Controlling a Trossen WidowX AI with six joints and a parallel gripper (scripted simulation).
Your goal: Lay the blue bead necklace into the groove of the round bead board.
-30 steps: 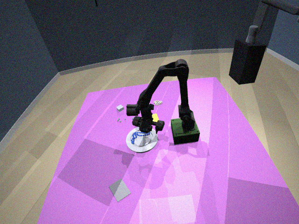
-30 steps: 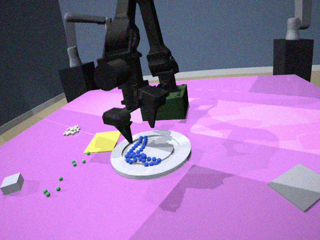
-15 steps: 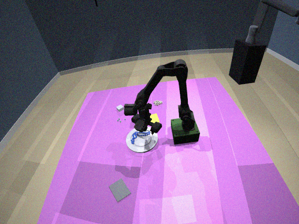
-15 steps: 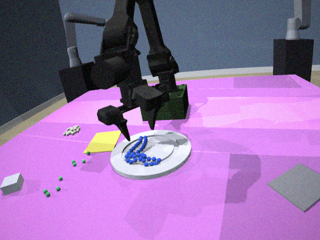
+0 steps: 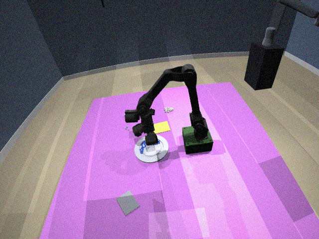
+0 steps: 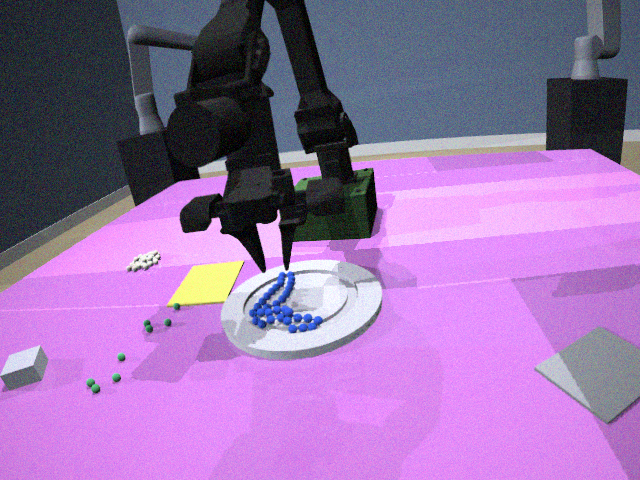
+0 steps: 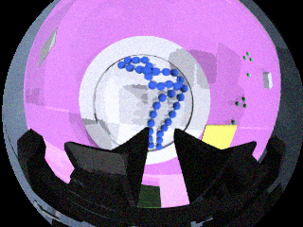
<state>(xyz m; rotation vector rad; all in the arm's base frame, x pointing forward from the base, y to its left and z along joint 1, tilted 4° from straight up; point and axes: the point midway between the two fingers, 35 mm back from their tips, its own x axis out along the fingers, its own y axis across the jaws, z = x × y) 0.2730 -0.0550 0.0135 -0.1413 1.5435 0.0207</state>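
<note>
Right now my gripper tip is 40 mm above the round white bead board, 30 mm to the right of it and 10 mm short of it. The rest, counted from my gripper tip: yellow sheet (130 mm to the right, 60 mm behind, 50 mm below); grey tile (330 mm to the left, 150 mm ahead, 50 mm below); cube (300 mm to the right, 160 mm ahead, 30 mm below).
</note>
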